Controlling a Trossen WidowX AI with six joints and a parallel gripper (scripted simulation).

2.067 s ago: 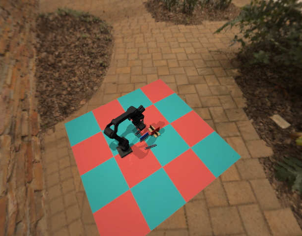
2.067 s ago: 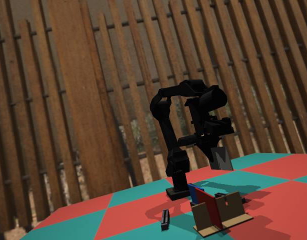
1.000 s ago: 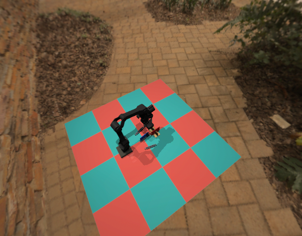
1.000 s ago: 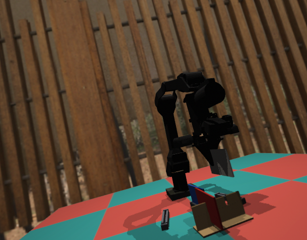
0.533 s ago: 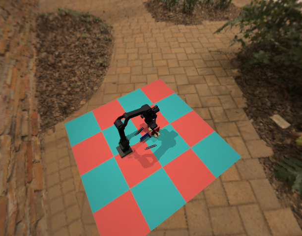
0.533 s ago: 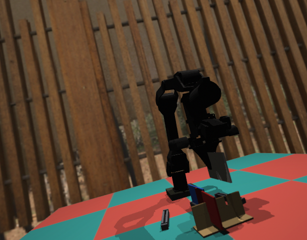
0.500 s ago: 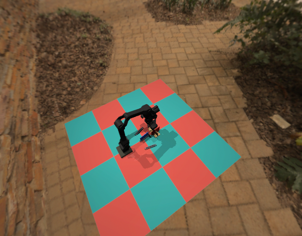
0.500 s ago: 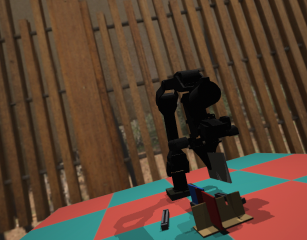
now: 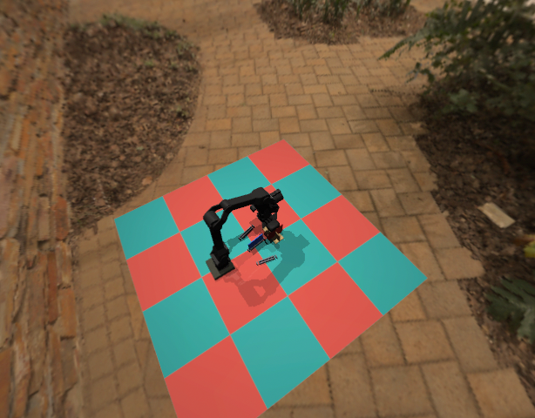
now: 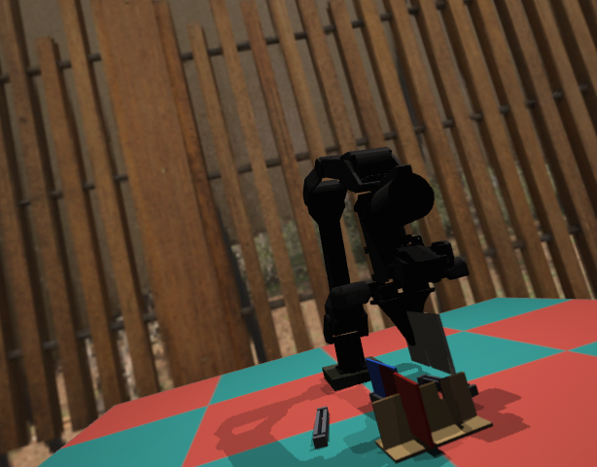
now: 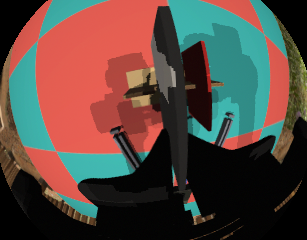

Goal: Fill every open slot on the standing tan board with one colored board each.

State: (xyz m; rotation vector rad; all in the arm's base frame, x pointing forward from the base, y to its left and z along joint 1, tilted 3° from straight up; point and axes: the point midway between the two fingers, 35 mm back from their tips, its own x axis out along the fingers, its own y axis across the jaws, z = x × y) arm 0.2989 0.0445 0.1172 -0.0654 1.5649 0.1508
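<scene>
My gripper tip is 80 mm above the tan board, 30 mm short of it and 20 mm to the left of it. Round my gripper tip: blue board: 80 mm behind, 70 mm below, 40 mm to the right; red board: 60 mm below, 50 mm to the right, 40 mm ahead; grey board: 30 mm ahead.
</scene>
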